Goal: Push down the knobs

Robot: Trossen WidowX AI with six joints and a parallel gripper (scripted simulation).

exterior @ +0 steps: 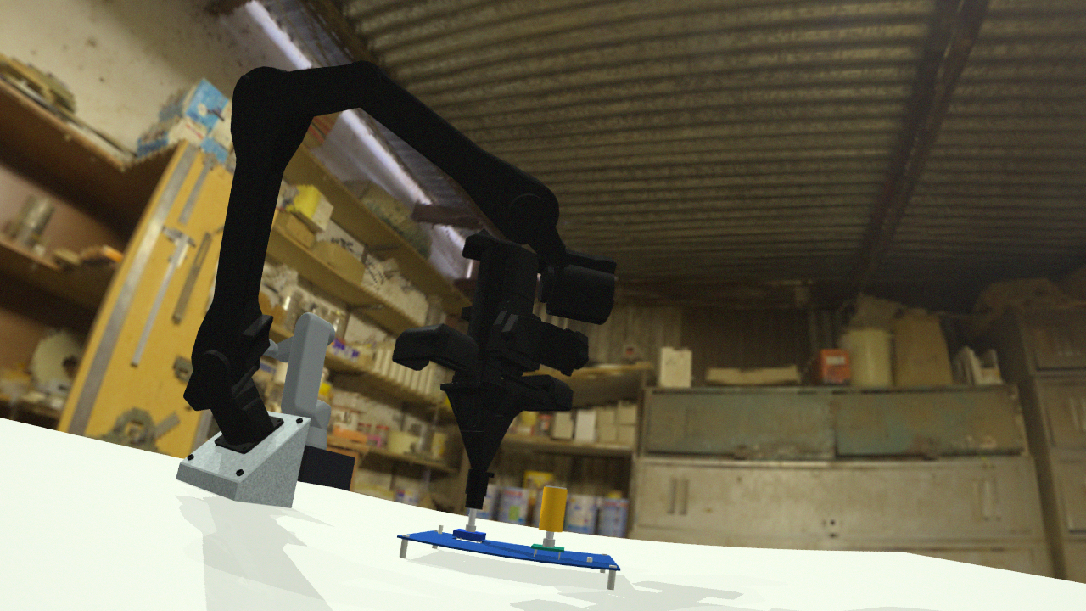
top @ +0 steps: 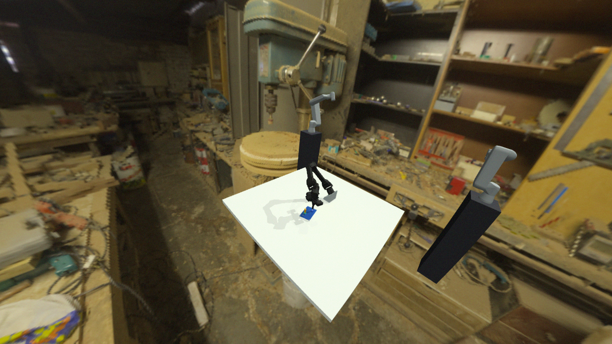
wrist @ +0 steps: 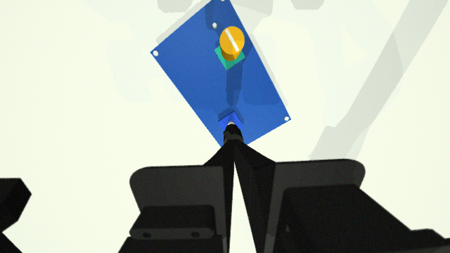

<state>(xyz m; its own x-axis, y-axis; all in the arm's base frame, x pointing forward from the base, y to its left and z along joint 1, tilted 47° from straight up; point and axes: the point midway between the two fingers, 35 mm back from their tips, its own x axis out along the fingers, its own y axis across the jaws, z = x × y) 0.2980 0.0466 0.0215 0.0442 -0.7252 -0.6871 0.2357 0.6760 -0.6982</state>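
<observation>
My gripper tip is 8 cm short of the yellow knob, 2 cm to the left of it and 2 cm above it. Also, from my gripper tip: black knob: 1 cm below.
</observation>
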